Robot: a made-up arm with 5 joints.
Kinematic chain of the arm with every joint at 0, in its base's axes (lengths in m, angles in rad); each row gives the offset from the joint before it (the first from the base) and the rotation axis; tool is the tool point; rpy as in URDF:
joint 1: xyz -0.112 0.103 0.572 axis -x
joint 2: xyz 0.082 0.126 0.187 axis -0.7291 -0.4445 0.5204
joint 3: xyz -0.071 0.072 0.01 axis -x
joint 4: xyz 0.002 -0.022 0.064 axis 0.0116 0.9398 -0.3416
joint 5: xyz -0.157 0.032 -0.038 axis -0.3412 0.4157 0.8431
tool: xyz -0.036 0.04 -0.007 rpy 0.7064 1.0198 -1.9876
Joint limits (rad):
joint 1: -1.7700..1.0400
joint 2: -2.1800..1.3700
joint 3: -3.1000..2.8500
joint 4: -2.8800..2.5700
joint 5: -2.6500..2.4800
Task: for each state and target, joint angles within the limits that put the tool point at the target. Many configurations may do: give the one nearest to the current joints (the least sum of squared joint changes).
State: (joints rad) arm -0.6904 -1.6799 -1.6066 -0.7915 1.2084
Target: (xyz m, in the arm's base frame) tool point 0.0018 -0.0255 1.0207
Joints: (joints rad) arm -0.9375 -1.5077 -1.2512 -1.0264 1.4501
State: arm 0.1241 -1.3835 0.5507 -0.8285 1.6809
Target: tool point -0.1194 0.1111 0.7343
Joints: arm -0.5342 -0.4399 0.6594 -1.5077 1.4511
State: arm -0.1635 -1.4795 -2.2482 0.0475 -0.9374
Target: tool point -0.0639 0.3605 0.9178
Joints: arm 0.3628 -1.6000 -2.0768 -0.4405 -0.8953
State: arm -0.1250 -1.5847 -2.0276 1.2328 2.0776
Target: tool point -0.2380 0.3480 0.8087
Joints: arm 0.1353 -1.5169 -2.1597 0.8877 1.8125
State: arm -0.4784 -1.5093 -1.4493 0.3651 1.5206
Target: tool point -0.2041 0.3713 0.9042
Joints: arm 0.2353 -1.3674 -1.5842 0.1767 1.5585
